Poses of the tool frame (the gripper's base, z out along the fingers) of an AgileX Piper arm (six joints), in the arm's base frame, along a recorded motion.
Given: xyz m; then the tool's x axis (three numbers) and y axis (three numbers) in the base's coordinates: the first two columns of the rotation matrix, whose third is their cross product.
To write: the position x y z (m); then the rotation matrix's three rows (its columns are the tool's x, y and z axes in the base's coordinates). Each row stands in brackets. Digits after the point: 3 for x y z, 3 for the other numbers.
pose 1, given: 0.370 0.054 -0.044 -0.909 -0.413 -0.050 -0.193 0.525 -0.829
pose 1, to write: [0.370 0.054 -0.044], [[-0.909 -0.193 0.369], [-0.413 0.525 -0.744], [-0.050 -0.829 -0.557]]
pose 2, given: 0.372 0.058 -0.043 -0.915 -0.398 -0.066 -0.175 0.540 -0.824
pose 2, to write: [0.372 0.058 -0.043], [[-0.915 -0.175 0.364], [-0.398 0.540 -0.742], [-0.066 -0.824 -0.564]]
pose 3, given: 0.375 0.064 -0.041 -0.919 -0.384 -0.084 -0.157 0.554 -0.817
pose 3, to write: [0.375 0.064 -0.041], [[-0.919 -0.157 0.360], [-0.384 0.554 -0.738], [-0.084 -0.817 -0.569]]
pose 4, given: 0.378 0.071 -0.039 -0.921 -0.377 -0.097 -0.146 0.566 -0.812
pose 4, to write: [0.378 0.071 -0.039], [[-0.921 -0.146 0.361], [-0.377 0.566 -0.734], [-0.097 -0.812 -0.576]]
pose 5, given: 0.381 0.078 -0.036 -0.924 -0.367 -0.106 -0.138 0.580 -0.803
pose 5, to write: [0.381 0.078 -0.036], [[-0.924 -0.138 0.356], [-0.367 0.580 -0.727], [-0.106 -0.803 -0.587]]
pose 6, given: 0.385 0.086 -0.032 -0.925 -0.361 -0.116 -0.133 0.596 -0.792
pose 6, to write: [0.385 0.086 -0.032], [[-0.925 -0.133 0.355], [-0.361 0.596 -0.717], [-0.116 -0.792 -0.599]]
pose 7, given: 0.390 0.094 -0.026 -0.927 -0.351 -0.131 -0.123 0.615 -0.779
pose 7, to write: [0.390 0.094 -0.026], [[-0.927 -0.123 0.354], [-0.351 0.615 -0.706], [-0.131 -0.779 -0.613]]
